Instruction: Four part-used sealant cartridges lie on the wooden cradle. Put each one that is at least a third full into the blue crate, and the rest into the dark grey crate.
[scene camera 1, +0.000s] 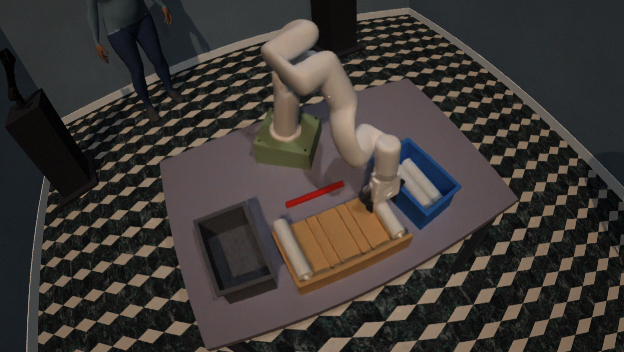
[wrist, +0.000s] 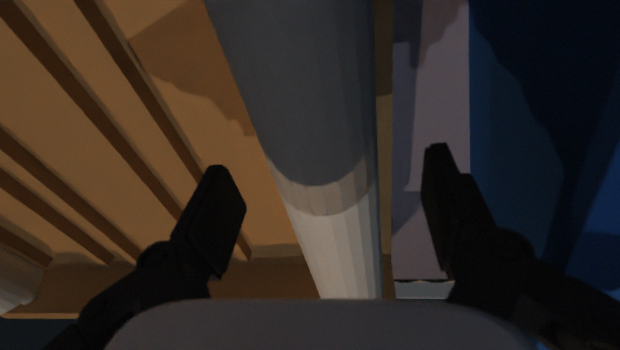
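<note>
Blue crate (scene camera 1: 446, 184), dark grey crate (scene camera 1: 237, 262). My gripper (wrist: 323, 178), wooden cradle (wrist: 180, 58), blue crate here too (wrist: 536, 82). Dark grey crate out of frame in the wrist view.
</note>
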